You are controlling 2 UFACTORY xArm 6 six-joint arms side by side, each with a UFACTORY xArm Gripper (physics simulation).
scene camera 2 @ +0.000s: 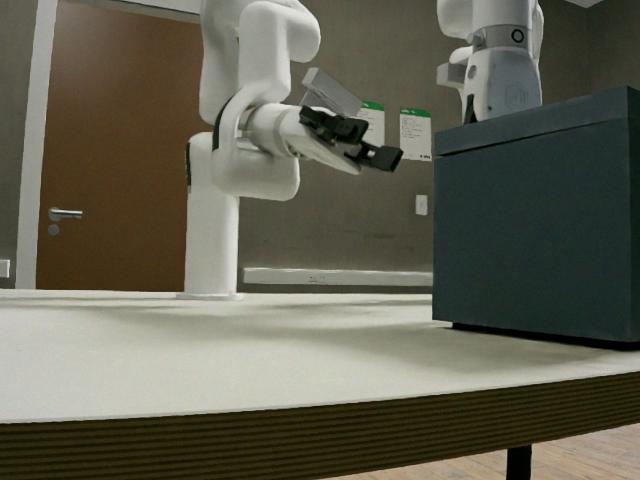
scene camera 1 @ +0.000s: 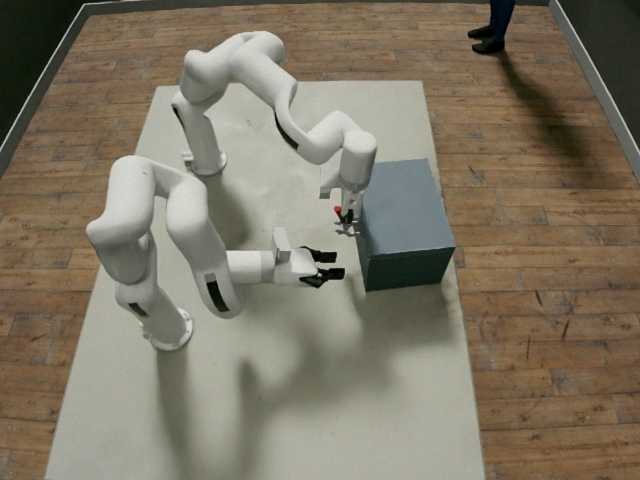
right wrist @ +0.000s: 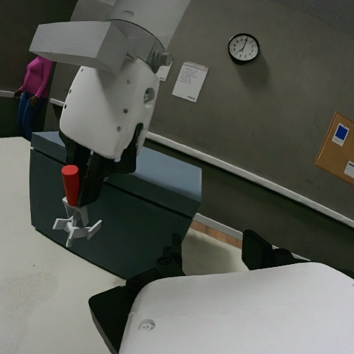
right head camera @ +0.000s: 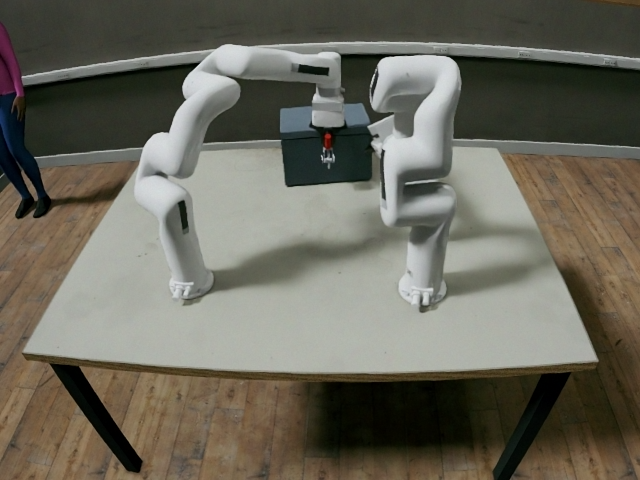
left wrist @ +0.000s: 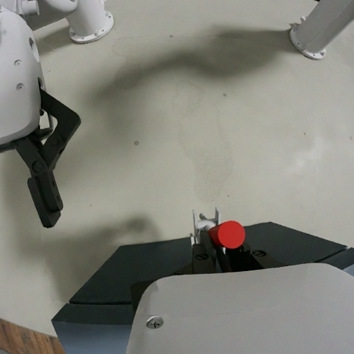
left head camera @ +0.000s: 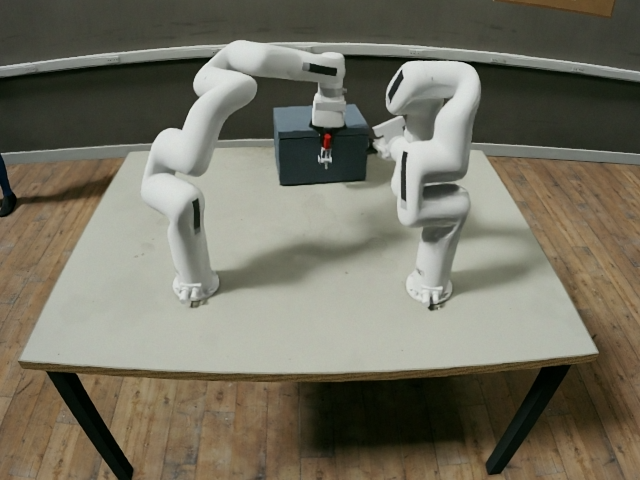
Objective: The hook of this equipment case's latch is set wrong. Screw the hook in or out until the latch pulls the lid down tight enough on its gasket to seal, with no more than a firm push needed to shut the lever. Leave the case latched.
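Places are measured from the left arm's base along level axes (x ahead, y left, z up), in centimetres.
Where they show: left gripper, between the fingertips: (scene camera 1: 345, 218) (right head camera: 328, 146) (left head camera: 326, 146); right gripper, between the fingertips: (scene camera 2: 380, 147) (scene camera 1: 340, 265) (left head camera: 379, 138); left arm's base, origin of its link: (scene camera 1: 209, 162) (right head camera: 191, 283) (left head camera: 196, 284); right arm's base, origin of its link: (scene camera 2: 209, 299) (scene camera 1: 171, 329) (right head camera: 422, 288) (left head camera: 429, 287).
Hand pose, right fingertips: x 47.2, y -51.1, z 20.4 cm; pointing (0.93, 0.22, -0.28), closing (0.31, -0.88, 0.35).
Note:
Things, the pixels of their top centre, and the offset from my right fingertips. "spot": a spot on its surface instead. Level surfaces: height alone.
- dark blue-grey case, centre of its top: (scene camera 2: 575, 129) (scene camera 1: 388, 200) (right head camera: 324, 116) (left head camera: 320, 116) dy +18.8, dx +12.2, dz +2.0 cm
- latch's red lever handle, a spot on its surface: (scene camera 1: 337, 211) (left head camera: 330, 136) spot: dy +15.7, dx -1.1, dz +0.7 cm
- pale latch hardware, centre of its top: (left head camera: 327, 129) dy +16.7, dx +1.8, dz +2.0 cm
- pale table, height of its surface: dz -20.4 cm
The dark blue-grey case (left head camera: 299, 162) (right head camera: 305, 167) (scene camera 1: 408, 201) (scene camera 2: 527, 222) has its lid down, with a dark seam below it. The latch's red lever handle (left head camera: 326, 140) (scene camera 1: 337, 211) (left wrist: 231, 234) (right wrist: 70, 184) stands up, tilted out from the front. The pale latch hardware (left head camera: 325, 158) (left wrist: 205, 223) (right wrist: 75, 230) sits lower. My left gripper (scene camera 1: 348, 217) (right wrist: 79, 198) points down at the case front, its fingers close together on the handle; the contact is partly hidden. My right gripper (scene camera 1: 333, 265) (scene camera 2: 373, 145) (right wrist: 211, 246) is open, empty and apart from the case.
The case stands near the far edge of the pale table (left head camera: 289, 330) (scene camera 1: 361, 413). The right arm reaches in low at the case's right in the head views. A person (right head camera: 18, 129) stands on the floor beyond the table.

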